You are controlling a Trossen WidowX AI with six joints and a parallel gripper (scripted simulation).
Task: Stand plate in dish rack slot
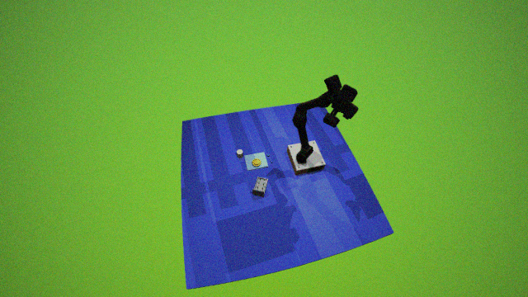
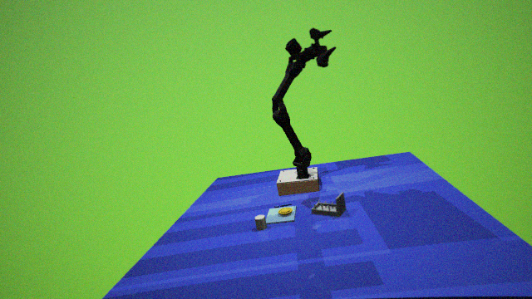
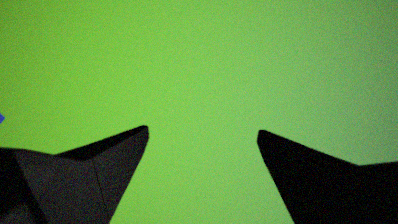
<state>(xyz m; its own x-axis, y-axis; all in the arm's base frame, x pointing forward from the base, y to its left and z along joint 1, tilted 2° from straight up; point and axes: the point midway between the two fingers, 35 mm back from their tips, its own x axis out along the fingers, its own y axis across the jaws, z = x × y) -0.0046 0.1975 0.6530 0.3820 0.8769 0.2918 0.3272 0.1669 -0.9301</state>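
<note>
Right now the yellow plate is 30 cm ahead of my gripper tip, 29 cm to the right of it and 71 cm below it. The rest, counted from my gripper tip: grey dish rack (29 cm ahead, 10 cm to the right, 70 cm below).
</note>
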